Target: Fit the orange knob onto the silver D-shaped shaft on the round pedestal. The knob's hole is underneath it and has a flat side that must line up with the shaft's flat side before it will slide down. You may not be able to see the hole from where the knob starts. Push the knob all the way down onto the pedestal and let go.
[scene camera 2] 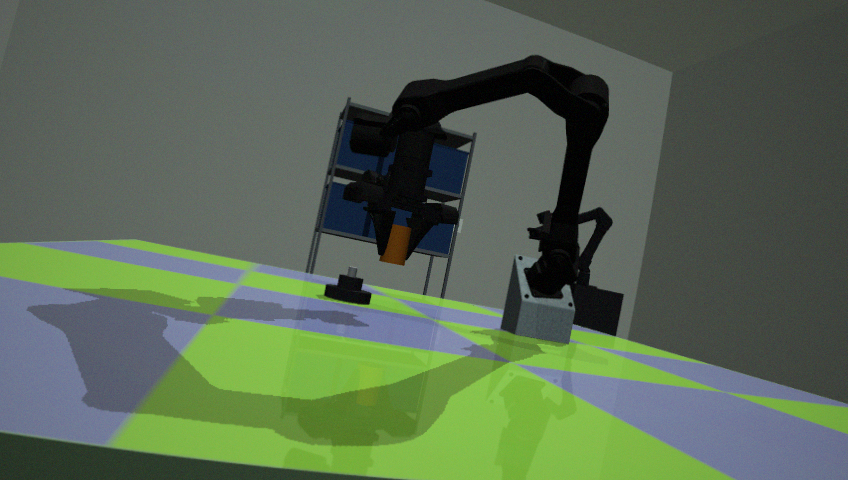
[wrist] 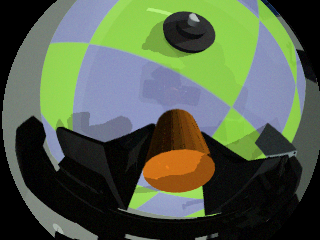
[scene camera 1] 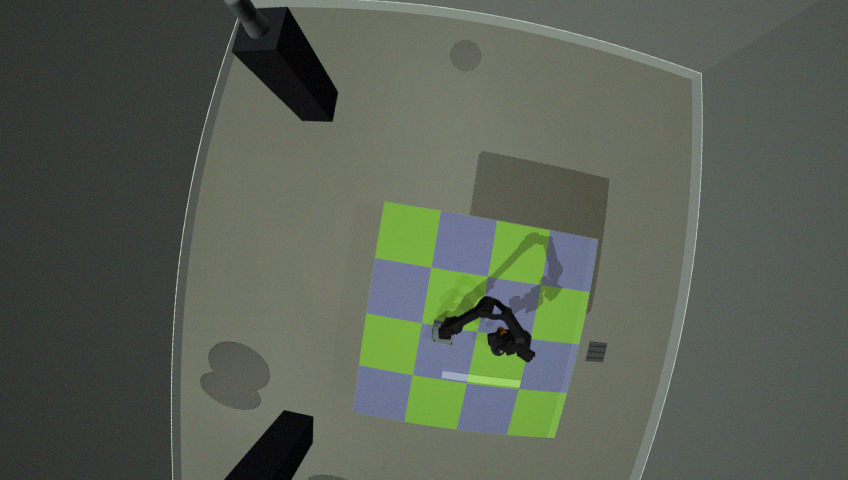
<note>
My gripper holds an orange knob. Also in view: a black round pedestal.
My gripper is seen too in the wrist view.
</note>
